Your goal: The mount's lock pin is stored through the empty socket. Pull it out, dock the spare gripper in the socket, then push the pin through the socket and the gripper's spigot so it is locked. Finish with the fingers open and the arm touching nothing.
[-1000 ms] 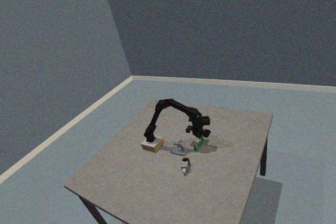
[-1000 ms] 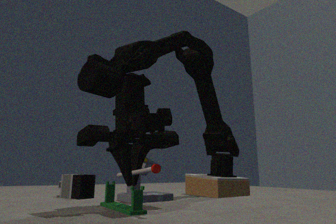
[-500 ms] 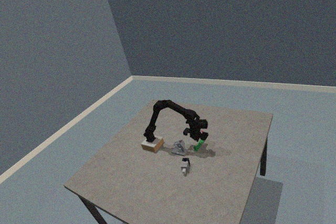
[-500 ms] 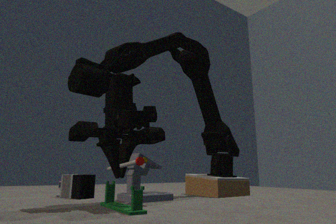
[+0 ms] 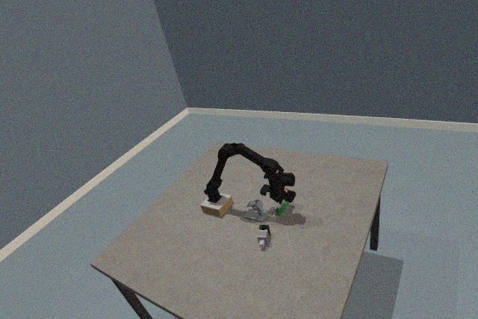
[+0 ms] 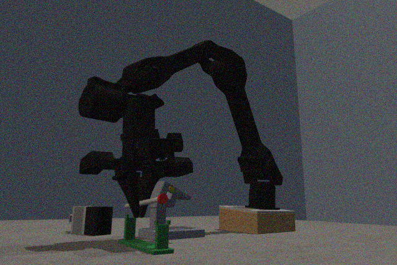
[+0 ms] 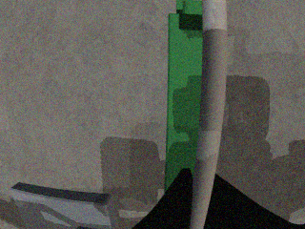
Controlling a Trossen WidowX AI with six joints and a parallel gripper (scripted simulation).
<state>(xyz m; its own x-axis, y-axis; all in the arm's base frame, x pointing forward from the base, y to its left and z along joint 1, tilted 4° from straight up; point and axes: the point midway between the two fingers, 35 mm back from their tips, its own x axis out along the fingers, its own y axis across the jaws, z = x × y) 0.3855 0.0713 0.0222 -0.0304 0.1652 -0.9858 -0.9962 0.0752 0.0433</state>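
Now: the green pin rest 20 mm to the left of my gripper tip and 20 mm below it. From my gripper tip the other things lie so: spare gripper: 230 mm to the right, 20 mm below, 10 mm ahead; grey mount: 110 mm behind, 80 mm to the right, 10 mm above.
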